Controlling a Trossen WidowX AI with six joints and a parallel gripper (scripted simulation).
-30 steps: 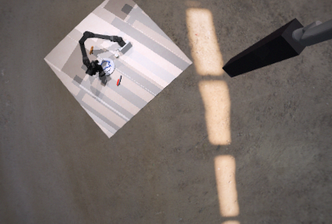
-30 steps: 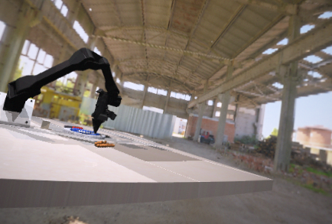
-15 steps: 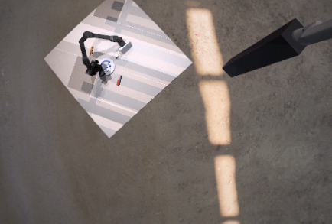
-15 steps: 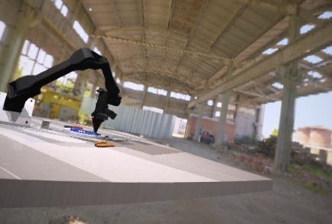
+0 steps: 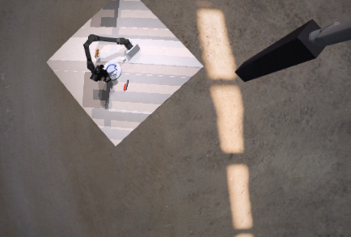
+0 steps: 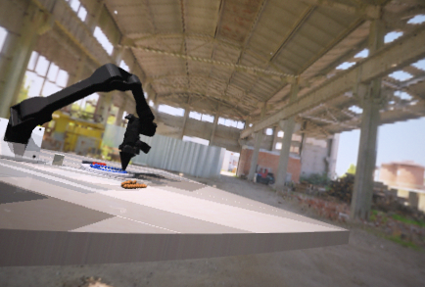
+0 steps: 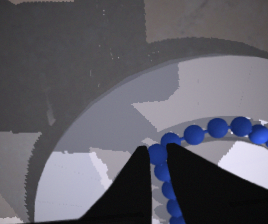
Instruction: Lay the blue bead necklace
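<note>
My gripper tip is 60 mm past the round white bead board, 10 mm to the left of it and 10 mm above it. Also, from my gripper tip: small white block: 240 mm behind; red pen-like object: 50 mm behind, 220 mm to the left, 10 mm below.
</note>
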